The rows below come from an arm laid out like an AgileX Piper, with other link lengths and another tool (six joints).
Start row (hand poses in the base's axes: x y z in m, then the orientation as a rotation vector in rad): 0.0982, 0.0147, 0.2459, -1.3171, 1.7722, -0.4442
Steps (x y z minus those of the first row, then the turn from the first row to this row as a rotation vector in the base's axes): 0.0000, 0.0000, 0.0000, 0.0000, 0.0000, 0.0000; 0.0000, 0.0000, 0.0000, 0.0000, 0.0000, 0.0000; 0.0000, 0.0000, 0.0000, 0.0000, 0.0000, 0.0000; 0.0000, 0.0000, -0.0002, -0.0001, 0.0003, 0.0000; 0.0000, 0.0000, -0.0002, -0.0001, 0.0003, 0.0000; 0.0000, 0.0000, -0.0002, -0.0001, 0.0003, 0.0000; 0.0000, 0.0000, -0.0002, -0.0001, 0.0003, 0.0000; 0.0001, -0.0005, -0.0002, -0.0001, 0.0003, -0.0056; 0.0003, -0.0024, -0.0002, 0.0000, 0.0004, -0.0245; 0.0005, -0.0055, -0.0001, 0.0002, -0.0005, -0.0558; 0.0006, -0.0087, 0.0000, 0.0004, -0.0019, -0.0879; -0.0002, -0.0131, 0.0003, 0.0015, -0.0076, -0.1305; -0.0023, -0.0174, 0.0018, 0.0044, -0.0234, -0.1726; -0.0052, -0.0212, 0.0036, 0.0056, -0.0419, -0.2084; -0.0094, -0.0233, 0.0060, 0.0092, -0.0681, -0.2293; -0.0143, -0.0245, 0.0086, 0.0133, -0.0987, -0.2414; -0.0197, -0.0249, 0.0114, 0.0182, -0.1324, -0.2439; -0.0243, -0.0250, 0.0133, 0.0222, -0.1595, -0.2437; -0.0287, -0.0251, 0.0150, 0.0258, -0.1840, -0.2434; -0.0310, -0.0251, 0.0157, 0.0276, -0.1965, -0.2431; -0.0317, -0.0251, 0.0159, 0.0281, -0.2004, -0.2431; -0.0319, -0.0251, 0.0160, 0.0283, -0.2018, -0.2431; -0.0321, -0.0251, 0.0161, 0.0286, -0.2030, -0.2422
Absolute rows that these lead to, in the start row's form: 0.0982, 0.0147, 0.2459, -1.3171, 1.7722, -0.4442; 0.0982, 0.0147, 0.2459, -1.3171, 1.7722, -0.4442; 0.0982, 0.0147, 0.2459, -1.3171, 1.7722, -0.4442; 0.0982, 0.0147, 0.2457, -1.3173, 1.7724, -0.4441; 0.0982, 0.0147, 0.2457, -1.3173, 1.7724, -0.4441; 0.0982, 0.0147, 0.2457, -1.3173, 1.7724, -0.4441; 0.0982, 0.0147, 0.2457, -1.3173, 1.7724, -0.4441; 0.0983, 0.0142, 0.2457, -1.3126, 1.7765, -0.4472; 0.0985, 0.0123, 0.2457, -1.2968, 1.7903, -0.4575; 0.0987, 0.0092, 0.2458, -1.2698, 1.8121, -0.4752; 0.0988, 0.0060, 0.2459, -1.2416, 1.8337, -0.4935; 0.0980, 0.0016, 0.2462, -1.2014, 1.8586, -0.5191; 0.0959, -0.0027, 0.2477, -1.1558, 1.8739, -0.5484; 0.0930, -0.0065, 0.2495, -1.1154, 1.8819, -0.5771; 0.0888, -0.0086, 0.2519, -1.0834, 1.8731, -0.5995; 0.0839, -0.0098, 0.2545, -1.0572, 1.8545, -0.6189; 0.0785, -0.0102, 0.2573, -1.0377, 1.8269, -0.6337; 0.0739, -0.0103, 0.2592, -1.0239, 1.8033, -0.6443; 0.0695, -0.0104, 0.2609, -1.0116, 1.7819, -0.6536; 0.0672, -0.0104, 0.2616, -1.0054, 1.7709, -0.6583; 0.0665, -0.0104, 0.2618, -1.0034, 1.7675, -0.6598; 0.0663, -0.0104, 0.2619, -1.0027, 1.7663, -0.6604; 0.0661, -0.0104, 0.2620, -1.0028, 1.7647, -0.6602
